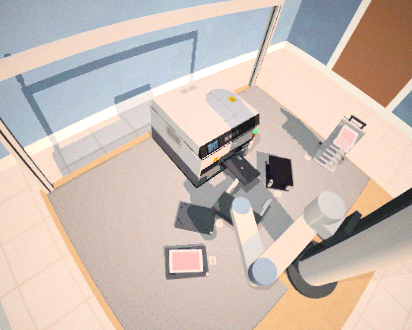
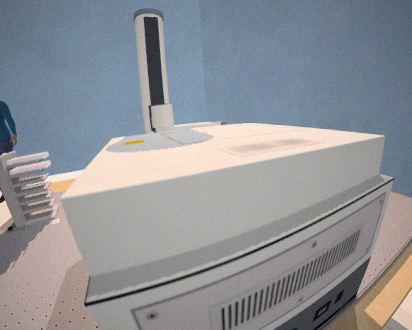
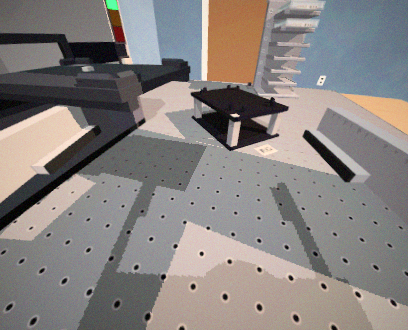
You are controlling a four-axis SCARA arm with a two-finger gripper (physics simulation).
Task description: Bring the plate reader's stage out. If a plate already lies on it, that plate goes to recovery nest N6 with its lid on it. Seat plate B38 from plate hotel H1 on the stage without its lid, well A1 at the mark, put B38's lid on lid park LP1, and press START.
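Places are measured from the arm's base along level axes (x ahead, y up, z right), in millimetres.
Where they show: gripper, fingertip midpoint: (image 1: 253,189) (image 3: 200,118); arm's base at its link origin: (image 1: 311,269).
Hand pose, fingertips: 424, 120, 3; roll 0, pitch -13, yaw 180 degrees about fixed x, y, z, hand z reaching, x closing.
Each offset is from my fingertips to the top centre of the thing, as dx, dy, dz. "pt": to the spot under its first point.
The plate reader @(+379, +178, +26) (image 1: 177,120) (image 2: 225,200) has its dark stage @(pt +100, +23, +22) (image 1: 242,168) (image 3: 155,71) out at the front; no plate shows on it. The plate hotel (image 1: 327,158) (image 2: 15,200) (image 3: 263,55) holds plates in its top two slots; I cannot read which is B38. A pink plate @(-39, -73, -401) (image 1: 185,260) sits in a dark nest @(pt -31, -73, -472) (image 1: 168,270); a lid on it cannot be made out. Another dark nest @(+80, -87, -249) (image 1: 187,215) has no plate showing. Labels of N6 and LP1 are unreadable. My gripper (image 1: 249,197) (image 3: 200,118) is open and empty, beside and in front of the stage, above the deck.
A black raised stand (image 1: 280,172) (image 3: 240,102) with an RG label @(pt -75, -106, +148) (image 3: 265,150) stands between the stage and the hotel. A green light @(pt +187, +90, +179) (image 1: 255,131) (image 3: 112,4) shows on the reader. The arm's column (image 1: 360,250) (image 2: 142,65) stands at the deck's edge.
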